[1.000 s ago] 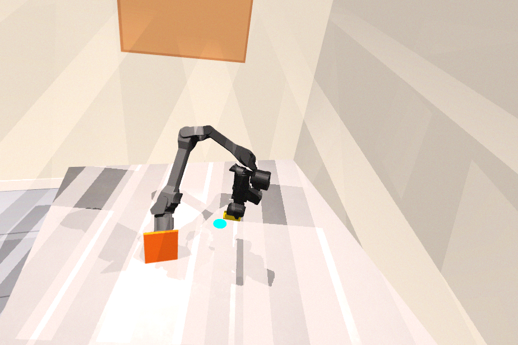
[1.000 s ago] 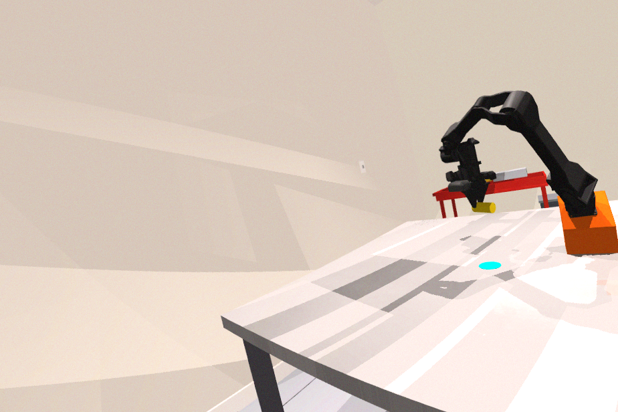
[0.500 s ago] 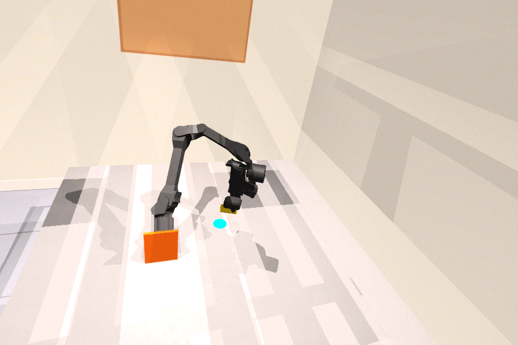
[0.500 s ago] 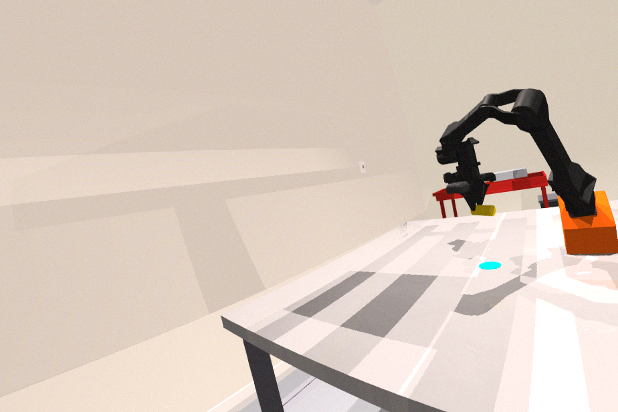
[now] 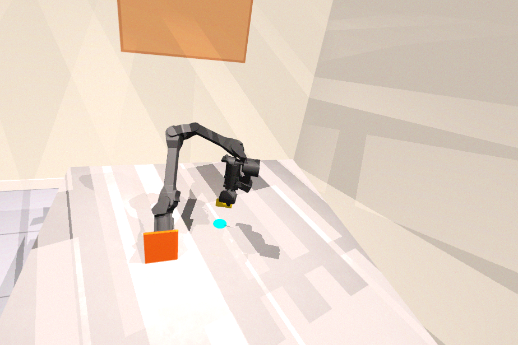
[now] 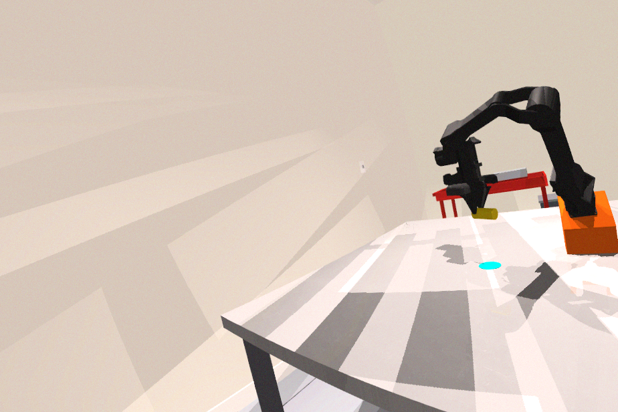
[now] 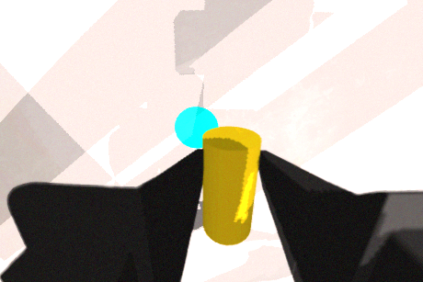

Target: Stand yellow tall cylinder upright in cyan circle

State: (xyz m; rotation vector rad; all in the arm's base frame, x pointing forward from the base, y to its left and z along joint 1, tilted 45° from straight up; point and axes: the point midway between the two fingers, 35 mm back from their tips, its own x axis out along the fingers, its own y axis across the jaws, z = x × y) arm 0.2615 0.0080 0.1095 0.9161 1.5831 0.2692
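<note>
My gripper tip is 15 cm above the cyan circle, 4 cm to the right of it and 2 cm past it. From my gripper tip the other things lie so: yellow cylinder 2 cm behind, 1 cm to the left.
</note>
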